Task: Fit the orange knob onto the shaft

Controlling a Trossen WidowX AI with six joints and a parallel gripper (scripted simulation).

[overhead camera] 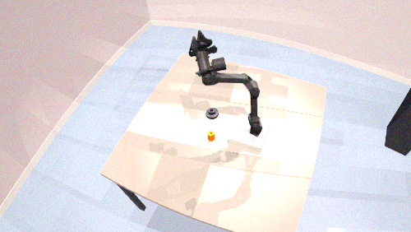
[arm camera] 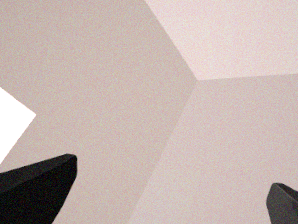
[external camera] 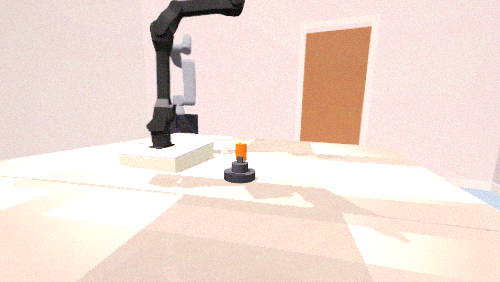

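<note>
Now: the orange knob 9 cm behind my gripper tip, 11 cm to the left of it and 67 cm below it. Round my gripper tip: pedestal 2 cm ahead, 6 cm to the right, 67 cm below.
</note>
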